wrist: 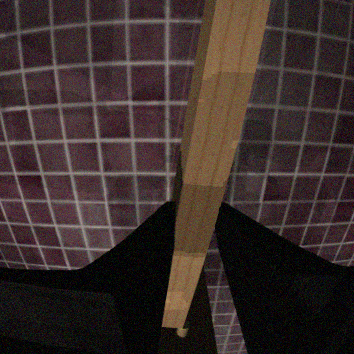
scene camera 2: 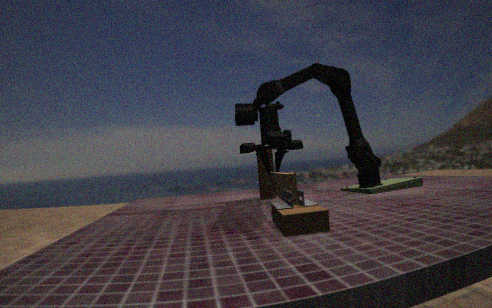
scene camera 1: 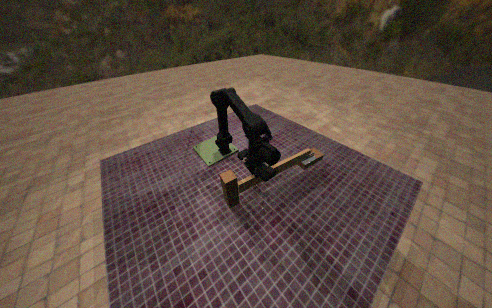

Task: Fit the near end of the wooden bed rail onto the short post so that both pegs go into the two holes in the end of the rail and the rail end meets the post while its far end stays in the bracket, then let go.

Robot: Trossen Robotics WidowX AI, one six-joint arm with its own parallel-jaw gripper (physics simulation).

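Places are measured from the arm's base along level axes (x ahead, y down, z left), in centimetres.
Where they show: gripper, fingertip midpoint: (wrist: 194, 209) (scene camera 1: 255, 176); arm's base, origin of the base link: (scene camera 2: 370, 186) (scene camera 1: 225, 150).
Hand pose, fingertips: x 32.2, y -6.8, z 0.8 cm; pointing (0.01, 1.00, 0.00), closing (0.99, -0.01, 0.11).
Things, the pixels of their top centre, and the offset from my fingertips. "*": a spot on its surface instead. Level surfaces: height alone.
- wooden rail, middle of its top: (scene camera 2: 278, 171) (scene camera 1: 277, 164) dx +0.3, dy -1.3, dz +13.1 cm
- short post, surface spot: (scene camera 2: 265, 175) * dx +1.4, dy +0.3, dz -10.6 cm
- metal bracket, surface spot: (scene camera 2: 282, 204) (scene camera 1: 308, 159) * dx +2.9, dy +4.6, dz +34.0 cm
- light peg, surface spot: (wrist: 182, 331) * dx +0.9, dy -0.5, dz -9.8 cm
- low wooden block, middle of its top: (scene camera 2: 296, 206) (scene camera 1: 309, 155) dx +0.8, dy +4.8, dz +37.4 cm
- purple tiled mat, its level: dy +8.4 cm
The wooden rail (scene camera 1: 290, 161) (scene camera 2: 284, 179) (wrist: 217, 115) runs from the short post (scene camera 1: 231, 192) (scene camera 2: 265, 175) to the metal bracket (scene camera 1: 309, 159) (scene camera 2: 282, 204). Its far end is at the bracket's upright plates; how deep it sits is hard to tell. My gripper (scene camera 1: 261, 175) (wrist: 194, 209) is shut on the rail, nearer the post than the bracket. In the wrist view one light peg (wrist: 182, 331) shows just past the rail's near end, against the dark post, so that end is not flush there. The other peg and the holes are hidden.
The bracket is on a low wooden block (scene camera 2: 305, 221) on the purple tiled mat (scene camera 1: 175, 235) (scene camera 2: 175, 265). The arm's green base plate (scene camera 1: 206, 152) (scene camera 2: 400, 184) lies behind the post and rail in scene camera 1.
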